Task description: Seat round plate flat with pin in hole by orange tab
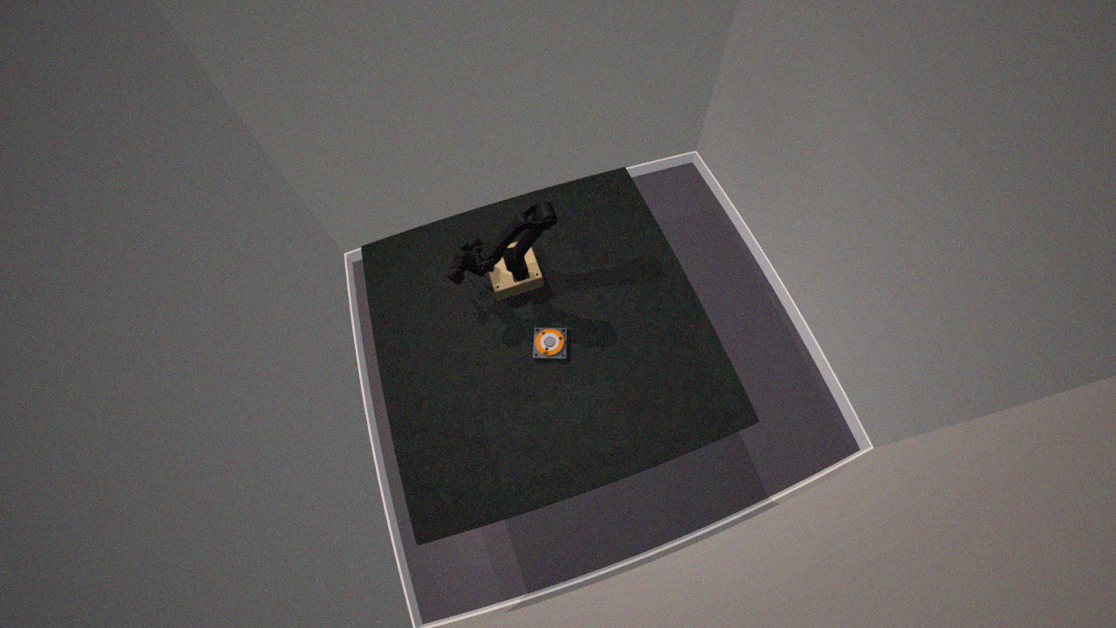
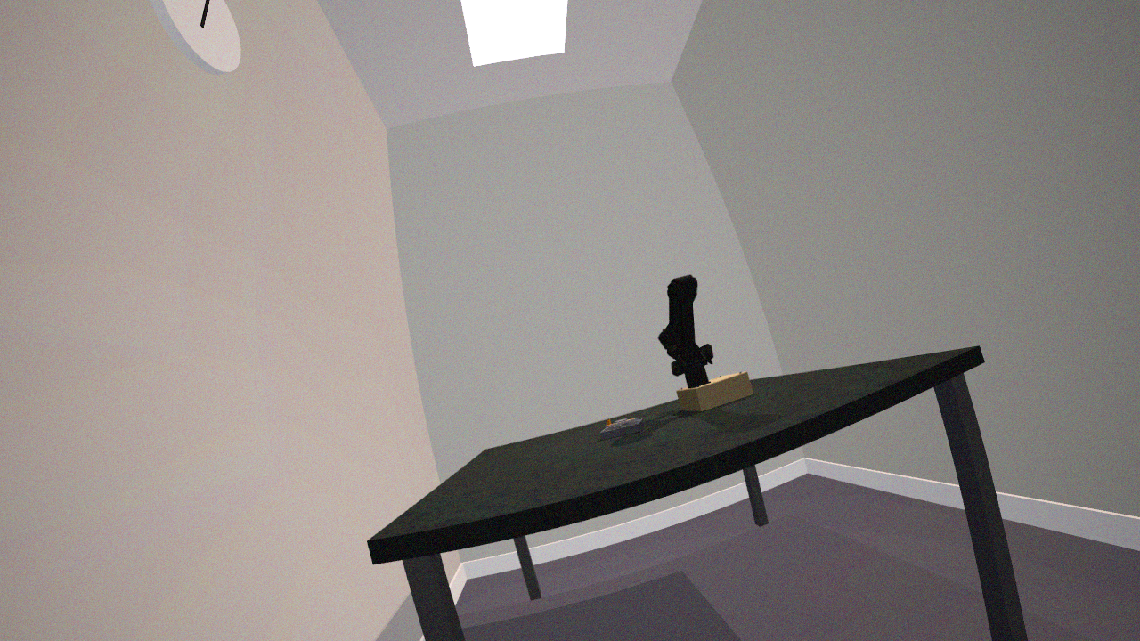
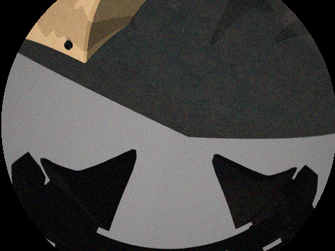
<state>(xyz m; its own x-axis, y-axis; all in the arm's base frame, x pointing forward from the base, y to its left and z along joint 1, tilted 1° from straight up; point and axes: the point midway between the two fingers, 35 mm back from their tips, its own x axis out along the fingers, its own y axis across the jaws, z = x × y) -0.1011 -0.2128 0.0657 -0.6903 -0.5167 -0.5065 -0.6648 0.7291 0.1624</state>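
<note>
Right now the round plate is 44 cm ahead of my gripper tip, 25 cm to the left of it and 9 cm below it.
</note>
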